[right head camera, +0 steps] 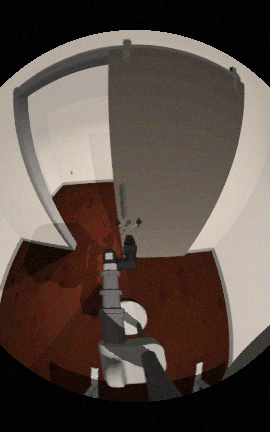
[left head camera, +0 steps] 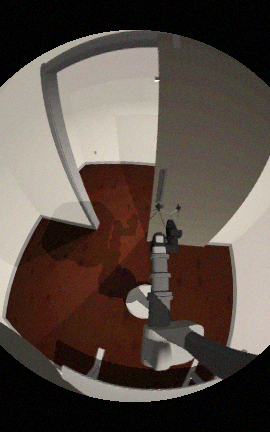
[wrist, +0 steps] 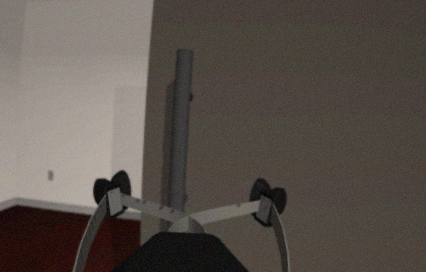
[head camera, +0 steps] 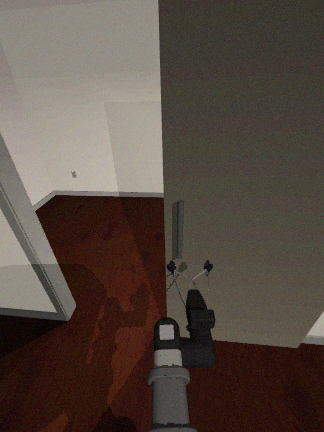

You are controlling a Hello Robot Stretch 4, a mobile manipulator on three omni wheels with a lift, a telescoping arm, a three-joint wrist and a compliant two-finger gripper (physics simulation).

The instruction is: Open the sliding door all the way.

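Where they show: gripper, between the fingertips: [right head camera: 127, 219] [left head camera: 167, 204] [wrist: 191, 190] [head camera: 189, 261]; robot's base, origin of its link: [right head camera: 127, 316] [left head camera: 143, 300].
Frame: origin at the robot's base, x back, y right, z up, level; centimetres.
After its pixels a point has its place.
Observation:
The sliding door [head camera: 245, 150] @(z 134.0, x -81.2, y 31.1 cm) [left head camera: 210, 125] @(z 149.7, x -80.9, y 33.2 cm) [right head camera: 170, 140] @(z 144.9, x -80.3, y 37.9 cm) [wrist: 310, 125] @(z 105.6, x -81.3, y 30.1 cm) is a large grey-brown panel on the right, with an open doorway on its left. Its handle [head camera: 178, 229] @(z 102.4, x -77.6, y 7.0 cm) [left head camera: 161, 185] @(z 101.6, x -77.6, y 6.7 cm) [right head camera: 123, 201] @(z 101.5, x -77.4, y 7.7 cm) [wrist: 182, 130] @(z 103.5, x -77.3, y 8.2 cm) is a grey upright bar near the door's left edge. My gripper [head camera: 190, 267] @(z 98.1, x -62.5, y 9.7 cm) [left head camera: 168, 207] @(z 98.1, x -62.5, y 9.7 cm) [right head camera: 129, 223] @(z 98.1, x -62.5, y 9.7 cm) [wrist: 191, 190] @(z 98.1, x -62.5, y 9.7 cm) is open, its two fingertips wide apart. In the wrist view the bar stands beyond the fingers and between them, nearer the middle; its lower end is hidden behind the gripper. The fingers do not grip the bar.
The door frame's left post [left head camera: 61, 135] @(z 141.6, x -105.6, y -78.1 cm) [right head camera: 31, 150] @(z 150.0, x -109.2, y -77.7 cm) stands left of the opening, with a wall end [head camera: 37, 245] @(z 74.1, x -104.6, y -78.3 cm) there. Two hangers [right head camera: 127, 51] [right head camera: 234, 78] hold the door at its top. A white wall [right head camera: 245, 200] @(z 102.8, x -72.0, y 145.3 cm) stands at the right.

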